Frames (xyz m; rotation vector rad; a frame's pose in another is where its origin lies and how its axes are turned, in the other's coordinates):
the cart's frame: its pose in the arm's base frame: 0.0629 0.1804 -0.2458 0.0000 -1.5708 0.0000
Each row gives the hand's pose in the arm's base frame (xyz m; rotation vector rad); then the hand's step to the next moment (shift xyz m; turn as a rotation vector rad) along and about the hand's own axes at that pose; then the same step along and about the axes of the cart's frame.
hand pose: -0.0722 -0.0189 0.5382 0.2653 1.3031 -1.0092
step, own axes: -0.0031 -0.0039 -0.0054 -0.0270 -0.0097 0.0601
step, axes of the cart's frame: 0.0025 0.0029 0.0063 0.0455 -0.0336 -0.0351
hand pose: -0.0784 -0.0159 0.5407 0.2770 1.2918 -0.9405
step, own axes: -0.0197 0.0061 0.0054 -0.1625 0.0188 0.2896
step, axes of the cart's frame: 0.0174 0.0088 -0.0085 0.2279 -0.1075 -0.2171
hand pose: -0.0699 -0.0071 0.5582 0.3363 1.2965 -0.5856
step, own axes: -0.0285 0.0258 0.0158 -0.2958 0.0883 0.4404
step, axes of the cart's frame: 0.0292 0.0184 -0.0232 0.3882 -0.1047 -0.3572
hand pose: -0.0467 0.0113 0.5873 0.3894 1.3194 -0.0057
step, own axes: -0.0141 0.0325 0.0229 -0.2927 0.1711 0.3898
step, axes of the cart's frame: 0.0266 0.0209 -0.0251 0.3982 -0.0123 -0.3289
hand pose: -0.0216 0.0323 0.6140 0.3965 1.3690 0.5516
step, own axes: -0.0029 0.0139 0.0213 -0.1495 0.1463 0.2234
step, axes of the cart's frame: 0.0138 0.0107 -0.0187 0.2410 0.0427 -0.1838
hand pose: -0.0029 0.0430 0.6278 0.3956 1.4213 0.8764
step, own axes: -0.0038 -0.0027 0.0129 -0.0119 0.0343 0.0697
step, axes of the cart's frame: 0.0027 -0.0012 -0.0134 0.0433 0.0312 -0.0577
